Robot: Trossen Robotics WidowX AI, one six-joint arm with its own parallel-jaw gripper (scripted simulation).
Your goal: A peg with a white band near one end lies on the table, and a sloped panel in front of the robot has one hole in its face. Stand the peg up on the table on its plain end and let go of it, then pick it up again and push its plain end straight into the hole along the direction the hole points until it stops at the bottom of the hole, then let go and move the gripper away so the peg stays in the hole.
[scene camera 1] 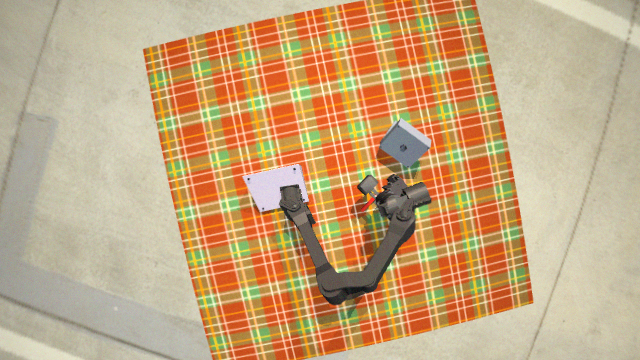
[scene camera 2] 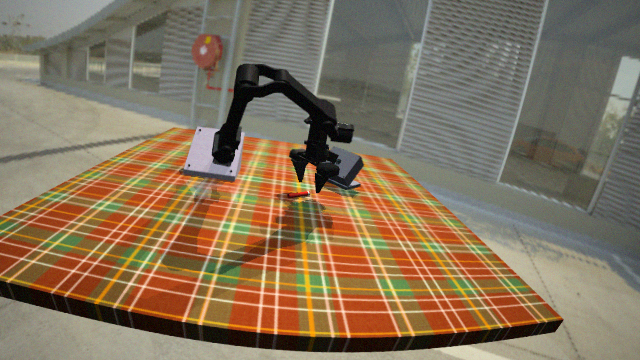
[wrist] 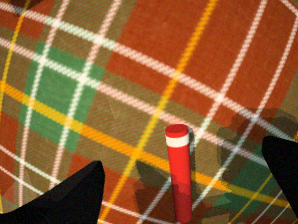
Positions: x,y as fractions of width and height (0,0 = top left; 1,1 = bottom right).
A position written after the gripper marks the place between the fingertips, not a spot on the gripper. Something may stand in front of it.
The gripper shows in scene camera 1 (0.59,0.55), in scene camera 2 (0.48,0.52) and in the wrist view (0.63,0.71).
